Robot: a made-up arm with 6 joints.
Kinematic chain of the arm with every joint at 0, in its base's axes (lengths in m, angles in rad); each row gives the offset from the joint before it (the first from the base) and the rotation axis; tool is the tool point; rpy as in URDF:
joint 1: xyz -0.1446 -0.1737 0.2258 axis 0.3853 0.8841 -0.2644
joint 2: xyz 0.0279 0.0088 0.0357 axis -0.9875 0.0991 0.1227
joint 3: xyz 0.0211 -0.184 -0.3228 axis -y
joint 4: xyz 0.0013 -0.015 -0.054 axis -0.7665 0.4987 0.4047
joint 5: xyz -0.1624 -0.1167 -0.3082 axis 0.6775 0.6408 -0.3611
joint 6: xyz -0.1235 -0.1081 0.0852 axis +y
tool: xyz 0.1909 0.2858 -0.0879 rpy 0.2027 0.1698 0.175
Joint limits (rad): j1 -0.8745..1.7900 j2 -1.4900..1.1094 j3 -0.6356..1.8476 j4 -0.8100..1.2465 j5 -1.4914..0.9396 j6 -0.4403..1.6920
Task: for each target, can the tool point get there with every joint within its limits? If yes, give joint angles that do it. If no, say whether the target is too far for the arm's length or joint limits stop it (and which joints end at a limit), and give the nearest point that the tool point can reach.
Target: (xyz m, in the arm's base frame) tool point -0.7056 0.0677 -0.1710
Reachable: yes | joints 0.8593 -0.1774 0.1222 0.2213 0.4976 0.7930
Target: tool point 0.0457 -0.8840 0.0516
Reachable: yes | joints 0.3441 0.9018 1.4325 1.0342 -0.1304 0.1447
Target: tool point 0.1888 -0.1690 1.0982
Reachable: no: joint limits stop it (at a limit: joint 1, joint 2, joint 3, joint 5) | nearest point 0.2484 -0.3027 0.9942 | short by 0.180 m
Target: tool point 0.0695 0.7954 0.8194
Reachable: no: joint limits stop it (at a limit: joint 1, joint 6) | nearest point 0.0361 0.6729 0.6909 | short by 0.181 m
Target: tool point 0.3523 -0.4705 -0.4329
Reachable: yes | joints 0.0159 -0.3464 1.5864 0.5239 -0.9412 0.8861
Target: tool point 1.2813 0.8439 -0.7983
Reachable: no: too far | nearest point 0.5979 0.3802 -0.3257 | short by 0.952 m
